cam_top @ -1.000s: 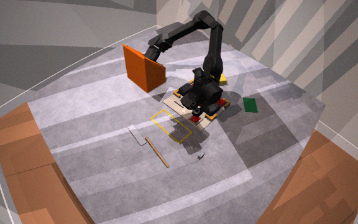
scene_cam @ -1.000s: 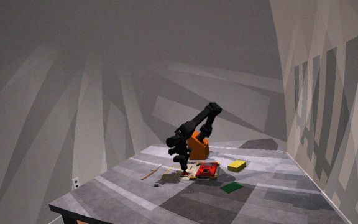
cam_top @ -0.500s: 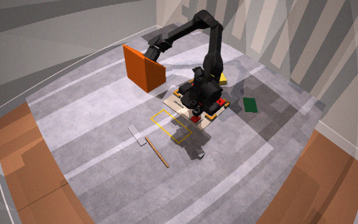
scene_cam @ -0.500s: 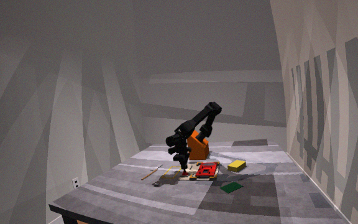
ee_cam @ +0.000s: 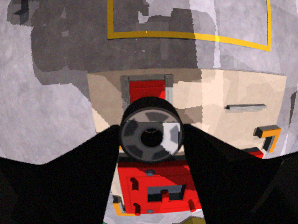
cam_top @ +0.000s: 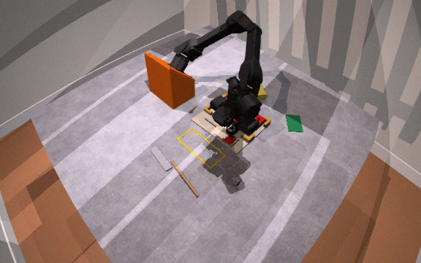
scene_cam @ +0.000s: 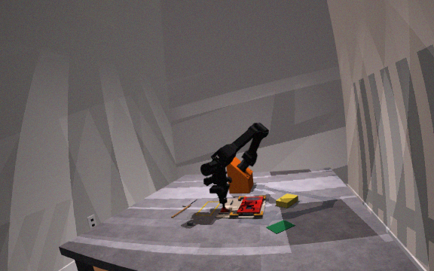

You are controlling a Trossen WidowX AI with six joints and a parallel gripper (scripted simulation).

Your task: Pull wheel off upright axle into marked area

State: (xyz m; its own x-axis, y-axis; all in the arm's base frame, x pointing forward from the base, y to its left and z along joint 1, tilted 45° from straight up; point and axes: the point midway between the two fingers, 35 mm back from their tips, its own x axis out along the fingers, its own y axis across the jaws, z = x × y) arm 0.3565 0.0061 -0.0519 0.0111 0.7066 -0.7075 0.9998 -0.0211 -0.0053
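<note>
The upright axle is 3 cm below my gripper tip. From my gripper tip the other things lie so: wooden stick (24 cm to the right, 6 cm below); wheel (right at my gripper tip); grey cube (14 cm ahead, 13 cm to the right, 6 cm below).
</note>
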